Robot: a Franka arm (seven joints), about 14 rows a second.
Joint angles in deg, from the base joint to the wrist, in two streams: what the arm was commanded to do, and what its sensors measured. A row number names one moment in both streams.
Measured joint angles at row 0:
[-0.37, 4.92, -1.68, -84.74, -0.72, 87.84, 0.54]
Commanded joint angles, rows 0 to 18:
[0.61, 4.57, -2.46, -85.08, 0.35, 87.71, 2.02]
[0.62, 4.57, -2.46, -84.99, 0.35, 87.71, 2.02]
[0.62, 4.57, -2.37, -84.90, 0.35, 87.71, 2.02]
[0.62, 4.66, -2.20, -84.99, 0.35, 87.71, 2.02]
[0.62, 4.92, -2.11, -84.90, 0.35, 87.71, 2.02]
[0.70, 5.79, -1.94, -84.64, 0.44, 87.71, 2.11]
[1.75, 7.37, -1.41, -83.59, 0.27, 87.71, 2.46]
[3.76, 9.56, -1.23, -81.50, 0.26, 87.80, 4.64]
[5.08, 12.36, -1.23, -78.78, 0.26, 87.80, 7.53]
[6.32, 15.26, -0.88, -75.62, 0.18, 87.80, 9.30]
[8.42, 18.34, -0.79, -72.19, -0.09, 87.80, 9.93]
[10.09, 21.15, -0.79, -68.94, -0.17, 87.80, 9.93]
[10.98, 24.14, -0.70, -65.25, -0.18, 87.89, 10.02]
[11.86, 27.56, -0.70, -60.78, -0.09, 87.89, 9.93]
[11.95, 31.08, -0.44, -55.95, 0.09, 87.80, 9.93]
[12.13, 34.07, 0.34, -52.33, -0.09, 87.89, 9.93]
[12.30, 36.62, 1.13, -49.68, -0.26, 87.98, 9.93]
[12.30, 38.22, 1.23, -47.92, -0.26, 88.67, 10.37]
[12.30, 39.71, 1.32, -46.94, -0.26, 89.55, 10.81]
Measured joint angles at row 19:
[12.41, 33.82, 0.84, -55.28, -0.43, 90.06, 9.28]
